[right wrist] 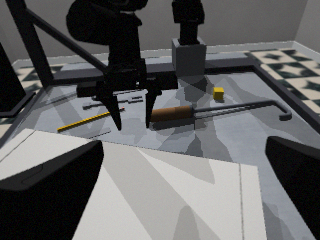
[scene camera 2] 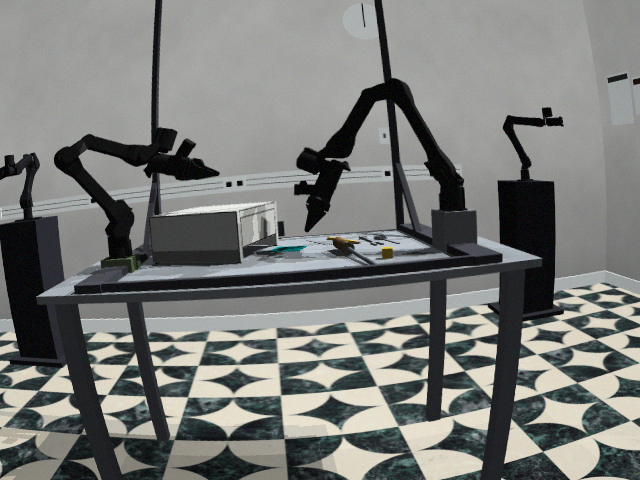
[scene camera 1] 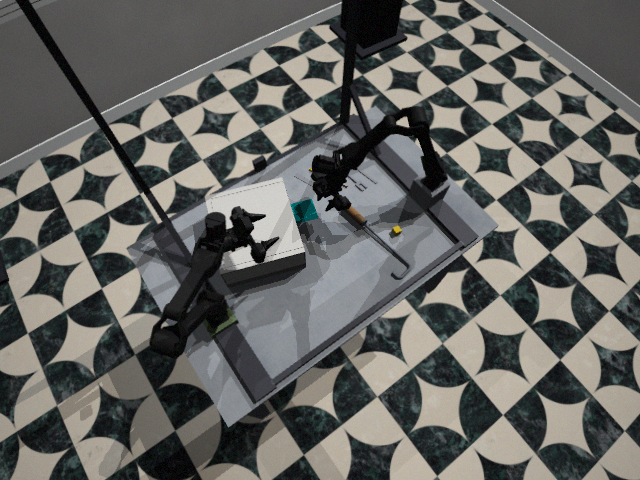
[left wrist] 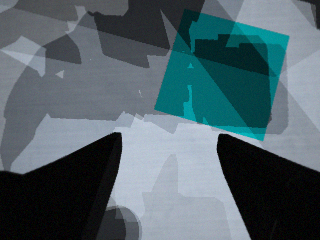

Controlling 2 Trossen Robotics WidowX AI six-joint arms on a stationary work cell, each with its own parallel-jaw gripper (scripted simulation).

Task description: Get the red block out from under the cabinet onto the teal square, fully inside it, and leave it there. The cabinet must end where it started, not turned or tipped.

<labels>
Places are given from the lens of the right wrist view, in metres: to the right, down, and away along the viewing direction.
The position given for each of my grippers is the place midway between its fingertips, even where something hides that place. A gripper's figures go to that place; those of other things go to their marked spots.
my left gripper [right wrist: 133, 129]: -0.05, 0.02, 0.41
my right gripper [right wrist: 183, 146]: 0.01, 0.01, 0.11
cabinet [right wrist: 136, 186]: -0.02, 0.07, 0.21
</labels>
